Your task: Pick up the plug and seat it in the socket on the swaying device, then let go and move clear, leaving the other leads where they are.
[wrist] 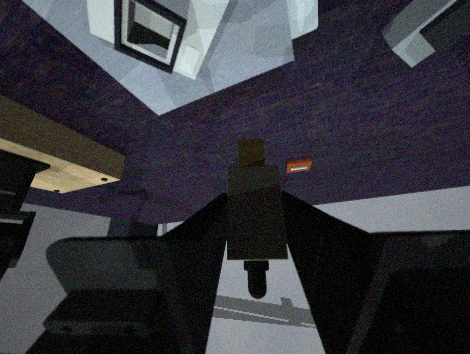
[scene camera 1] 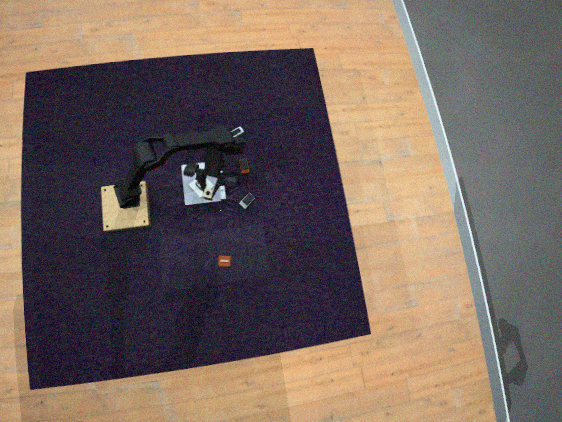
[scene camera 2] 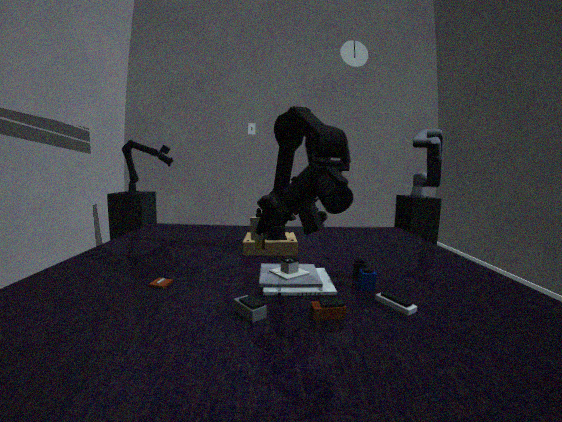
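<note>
My gripper (scene camera 1: 205, 185) (wrist: 253, 198) is shut on the plug (scene camera 1: 210, 193) (scene camera 2: 254, 227) (wrist: 256, 212), a tan block with a darker yellow tip pointing away from the wrist camera. In scene view 2 the plug hangs behind and left of the device (scene camera 2: 272, 281) (wrist: 245, 75), a grey slab on a white base. The socket block (scene camera 2: 289, 266) sits on a pale tilted plate on top of it. In the wrist view the black-rimmed socket (wrist: 145, 60) is at upper left, apart from the plug. The arm partly covers the device in scene view 1. No other leads are clearly visible.
A grey block (scene camera 1: 246, 201) (scene camera 2: 250, 310) (wrist: 413, 51), an orange block (scene camera 1: 244, 166) (scene camera 2: 328, 312) and a long white piece (scene camera 1: 241, 132) (scene camera 2: 407, 308) lie around the device. A blue block (scene camera 2: 368, 281) stands right of it. An orange tile (scene camera 1: 224, 261) (scene camera 2: 161, 283) (wrist: 299, 166) lies farther off.
</note>
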